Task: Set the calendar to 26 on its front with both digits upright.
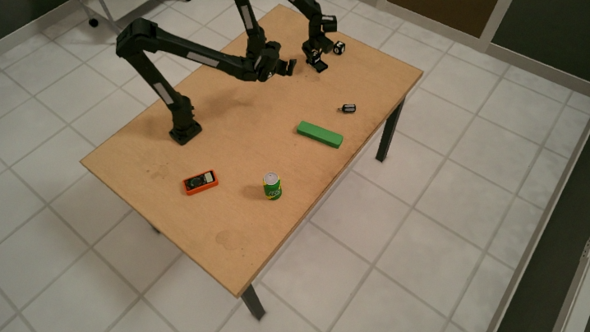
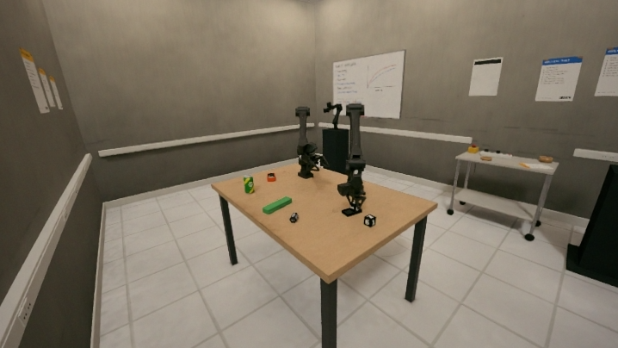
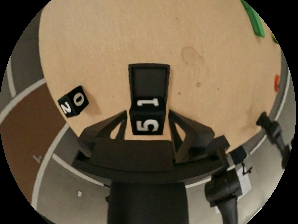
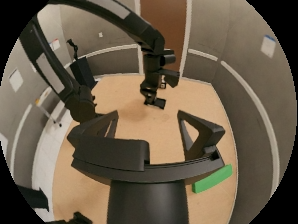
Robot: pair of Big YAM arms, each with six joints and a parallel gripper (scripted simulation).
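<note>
Now: the black calendar cube 10 mm below my left hand.
</note>
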